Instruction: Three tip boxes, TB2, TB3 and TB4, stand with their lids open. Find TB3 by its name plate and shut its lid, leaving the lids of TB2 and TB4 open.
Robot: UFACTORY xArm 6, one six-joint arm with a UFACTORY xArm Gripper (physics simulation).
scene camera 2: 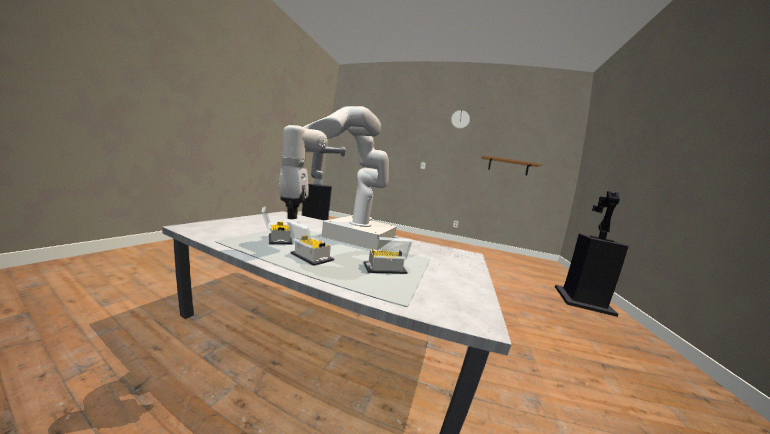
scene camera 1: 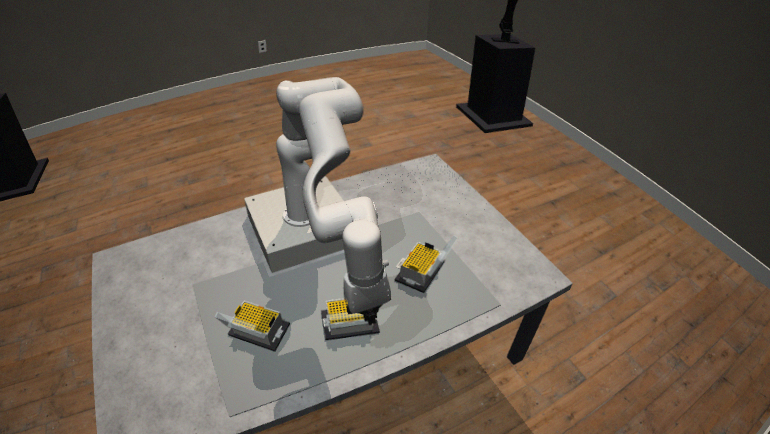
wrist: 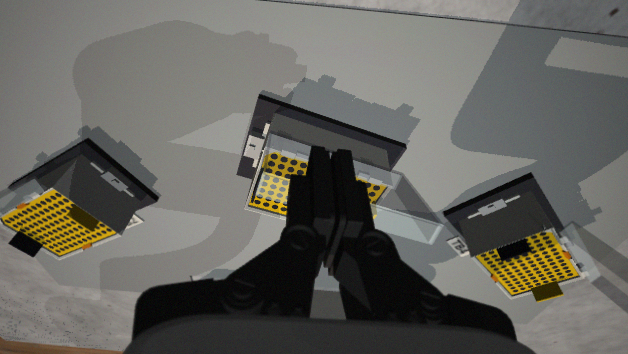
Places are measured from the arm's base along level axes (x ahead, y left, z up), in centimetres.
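Pixels of known places: gripper, between the fingertips: point(scene camera 2: 292, 218) point(scene camera 1: 370, 319) point(wrist: 324, 173); arm's base, origin of its link: point(scene camera 2: 360, 224) point(scene camera 1: 301, 215).
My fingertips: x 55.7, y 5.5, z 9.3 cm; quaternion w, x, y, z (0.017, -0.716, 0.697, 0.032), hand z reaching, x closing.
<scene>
Ahead of a thing's pixels: the offset from my fingertips to its middle. "spot": to the spot under its first point. Level surfaces: height alone.
The middle box point(scene camera 1: 335, 327) point(scene camera 2: 318, 253) point(wrist: 325, 131), TB3, has its clear lid {dx -6.7, dy -2.7, dz -6.9 cm} point(scene camera 2: 298, 230) point(wrist: 410, 225) open; its name plate is not readable. TB4 {dx -19.7, dy -27.1, dz -14.1 cm} point(scene camera 1: 257, 319) point(scene camera 2: 279, 236) point(wrist: 505, 220) is right in the wrist view, where its name plate {spot: dx -24.0, dy -23.4, dz -17.2 cm} point(wrist: 457, 246) partly shows; its lid {dx -13.4, dy -31.9, dz -6.9 cm} point(scene camera 1: 223, 319) point(scene camera 2: 265, 216) is open. TB2 {dx -26.3, dy +25.0, dz -14.1 cm} point(scene camera 1: 420, 261) point(scene camera 2: 387, 262) point(wrist: 95, 190) is left in the wrist view, its plate too slanted to read; its lid {spot: dx -18.6, dy +30.7, dz -3.1 cm} point(scene camera 1: 448, 249) is open. My gripper point(scene camera 1: 373, 320) point(scene camera 2: 291, 217) point(wrist: 324, 173) is shut and empty, above TB3's lid, pointing down.
The boxes stand on a grey mat {dz -17.4 cm} point(scene camera 1: 226, 377) point(scene camera 2: 401, 293) on the table {dz -17.7 cm} point(scene camera 1: 129, 323) point(scene camera 2: 463, 307). The robot's pale base block point(scene camera 1: 293, 258) point(scene camera 2: 350, 236) is behind the mat. TB4 and TB2 flank the middle box, with their open lids leaning outward.
</scene>
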